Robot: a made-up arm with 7 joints. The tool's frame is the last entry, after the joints.
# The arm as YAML. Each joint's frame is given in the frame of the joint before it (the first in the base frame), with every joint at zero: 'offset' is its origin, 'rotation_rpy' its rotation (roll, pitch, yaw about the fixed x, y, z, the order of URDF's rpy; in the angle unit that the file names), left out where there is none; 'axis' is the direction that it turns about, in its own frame. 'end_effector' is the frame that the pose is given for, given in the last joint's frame.
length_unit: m
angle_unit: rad
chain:
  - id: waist
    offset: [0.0, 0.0, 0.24]
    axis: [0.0, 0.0, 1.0]
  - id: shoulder
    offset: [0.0, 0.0, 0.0]
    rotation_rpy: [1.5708, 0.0, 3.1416]
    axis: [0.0, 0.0, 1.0]
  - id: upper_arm
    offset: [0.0, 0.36, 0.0]
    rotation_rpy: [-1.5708, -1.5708, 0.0]
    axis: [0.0, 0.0, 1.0]
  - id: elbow
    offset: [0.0, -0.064, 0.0]
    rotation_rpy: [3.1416, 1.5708, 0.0]
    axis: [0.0, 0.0, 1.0]
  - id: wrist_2
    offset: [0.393, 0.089, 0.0]
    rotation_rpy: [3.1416, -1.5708, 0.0]
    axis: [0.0, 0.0, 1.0]
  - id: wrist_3
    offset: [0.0, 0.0, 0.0]
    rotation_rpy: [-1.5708, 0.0, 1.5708]
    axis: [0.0, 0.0, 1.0]
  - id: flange
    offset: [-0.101, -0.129, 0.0]
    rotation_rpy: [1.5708, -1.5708, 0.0]
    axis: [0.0, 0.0, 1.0]
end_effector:
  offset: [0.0, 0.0, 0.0]
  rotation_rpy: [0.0, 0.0, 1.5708]
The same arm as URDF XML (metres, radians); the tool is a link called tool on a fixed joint. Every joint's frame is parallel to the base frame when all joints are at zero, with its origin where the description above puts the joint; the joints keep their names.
<robot name="arm">
  <link name="base_link"/>
  <link name="link1"/>
  <link name="link2"/>
  <link name="link3"/>
  <link name="link4"/>
  <link name="link5"/>
  <link name="link6"/>
  <link name="link7"/>
  <link name="tool"/>
  <joint name="waist" type="continuous">
    <parent link="base_link"/>
    <child link="link1"/>
    <origin xyz="0.0000 0.0000 0.2400"/>
    <axis xyz="0 0 1"/>
  </joint>
  <joint name="shoulder" type="continuous">
    <parent link="link1"/>
    <child link="link2"/>
    <origin xyz="0.0000 0.0000 0.0000"/>
    <axis xyz="0 1 0"/>
  </joint>
  <joint name="upper_arm" type="continuous">
    <parent link="link2"/>
    <child link="link3"/>
    <origin xyz="0.0000 0.0000 0.3600"/>
    <axis xyz="0 0 1"/>
  </joint>
  <joint name="elbow" type="continuous">
    <parent link="link3"/>
    <child link="link4"/>
    <origin xyz="0.0640 0.0000 0.0000"/>
    <axis xyz="0 -1 0"/>
  </joint>
  <joint name="wrist_2" type="continuous">
    <parent link="link4"/>
    <child link="link5"/>
    <origin xyz="0.0890 0.0000 -0.3930"/>
    <axis xyz="0 0 -1"/>
  </joint>
  <joint name="wrist_3" type="continuous">
    <parent link="link5"/>
    <child link="link6"/>
    <origin xyz="0.0000 0.0000 0.0000"/>
    <axis xyz="0 1 0"/>
  </joint>
  <joint name="flange" type="continuous">
    <parent link="link6"/>
    <child link="link7"/>
    <origin xyz="0.1010 0.0000 -0.1290"/>
    <axis xyz="0 0 -1"/>
  </joint>
  <joint name="tool_fixed" type="fixed">
    <parent link="link7"/>
    <child link="tool"/>
    <origin xyz="0.0000 0.0000 0.0000" rpy="3.1416 0.0000 0.0000"/>
  </joint>
</robot>

